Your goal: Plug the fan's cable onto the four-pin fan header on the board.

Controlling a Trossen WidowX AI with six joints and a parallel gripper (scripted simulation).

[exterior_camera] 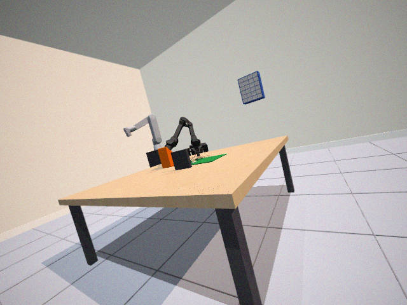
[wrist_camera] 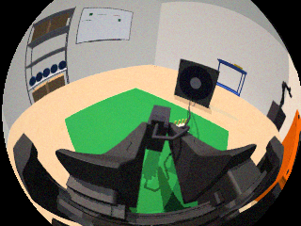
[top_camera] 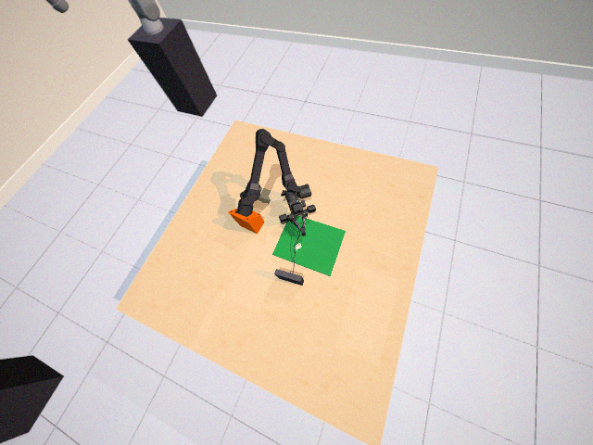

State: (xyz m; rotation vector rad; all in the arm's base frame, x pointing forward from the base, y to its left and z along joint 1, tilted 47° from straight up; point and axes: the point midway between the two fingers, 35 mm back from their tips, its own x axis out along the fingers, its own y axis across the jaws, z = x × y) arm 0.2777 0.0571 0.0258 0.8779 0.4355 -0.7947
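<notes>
My gripper tip is now 4 cm short of the green board, 4 cm to the left of it and 8 cm above it. Round my gripper tip: four-pin fan header: 7 cm to the right, 6 cm below; then black fan: 2 cm ahead, 23 cm to the right; then black fan plug: 1 cm to the right, 1 cm below.
</notes>
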